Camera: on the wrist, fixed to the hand. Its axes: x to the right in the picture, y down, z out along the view.
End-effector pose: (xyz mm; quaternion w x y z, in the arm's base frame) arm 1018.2 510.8 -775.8 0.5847 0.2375 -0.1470 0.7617
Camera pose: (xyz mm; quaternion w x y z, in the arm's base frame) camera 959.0 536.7 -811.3 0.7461 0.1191 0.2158 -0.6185
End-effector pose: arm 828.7 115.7 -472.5 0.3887 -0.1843 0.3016 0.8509
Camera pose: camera 786.9 63.3 -503.3 0.8291 -0.3059 -0.2253 -0.4102
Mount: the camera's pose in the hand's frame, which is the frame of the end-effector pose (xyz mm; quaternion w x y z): 14.4 47.9 -54.2 0.0383 0.0341 0.0018 0.9987
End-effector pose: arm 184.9 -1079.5 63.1 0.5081 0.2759 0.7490 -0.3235
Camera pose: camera 184.1 -1006.2 54.7 0.3318 0.7765 -0.2570 0.4700
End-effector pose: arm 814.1 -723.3 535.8 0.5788 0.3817 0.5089 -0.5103
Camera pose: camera 849.6 -665.1 507.7 0.5178 0.5435 -0.3780 0.5418
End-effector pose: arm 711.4 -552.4 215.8 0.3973 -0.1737 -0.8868 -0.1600
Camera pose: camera 758.4 -530.1 268.0 0.1825 -0.8784 0.1348 0.4206
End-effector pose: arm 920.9 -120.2 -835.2 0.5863 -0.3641 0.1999 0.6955
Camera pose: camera 888.9 -159.9 -888.5 0.6601 -0.2044 -0.3960 -0.6047
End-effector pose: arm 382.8 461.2 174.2 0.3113 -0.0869 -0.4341 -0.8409
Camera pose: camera 406.8 391.7 179.6 0.8555 -0.4247 0.0420 0.2933
